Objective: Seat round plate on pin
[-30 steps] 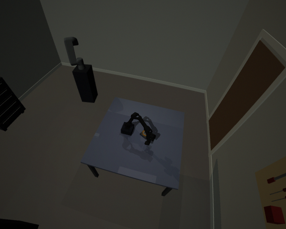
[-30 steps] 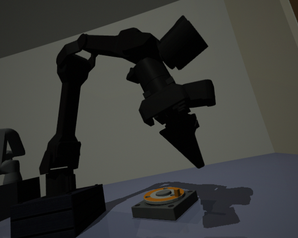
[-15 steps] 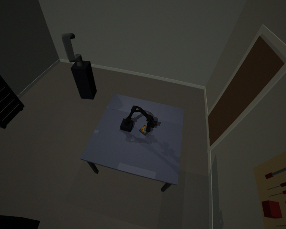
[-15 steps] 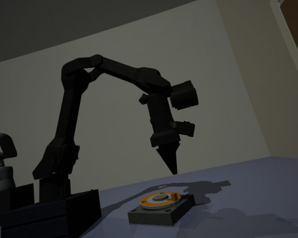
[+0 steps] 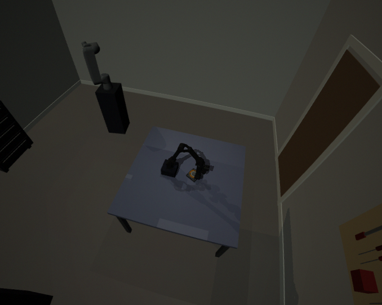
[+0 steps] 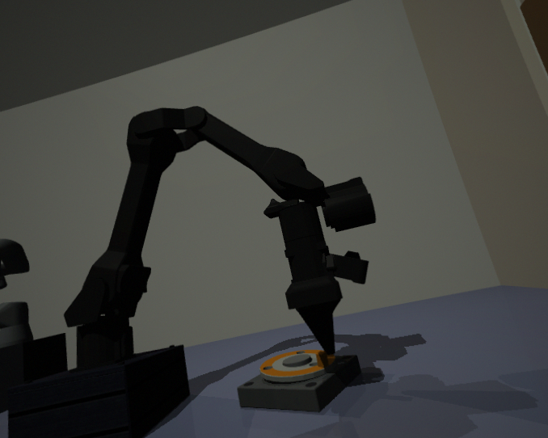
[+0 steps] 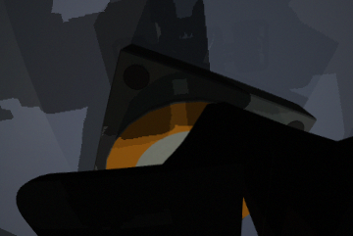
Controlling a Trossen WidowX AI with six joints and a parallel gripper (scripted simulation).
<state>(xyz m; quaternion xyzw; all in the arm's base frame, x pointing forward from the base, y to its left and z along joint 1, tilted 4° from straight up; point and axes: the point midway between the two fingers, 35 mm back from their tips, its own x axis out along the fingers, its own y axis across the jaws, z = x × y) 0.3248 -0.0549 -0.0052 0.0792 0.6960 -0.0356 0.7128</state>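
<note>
Now: the plate 3 cm behind my gripper tip and 1 cm to the left of it. The rest, counted from my gripper tip: square base 5 cm behind, 2 cm to the left, 2 cm below.
</note>
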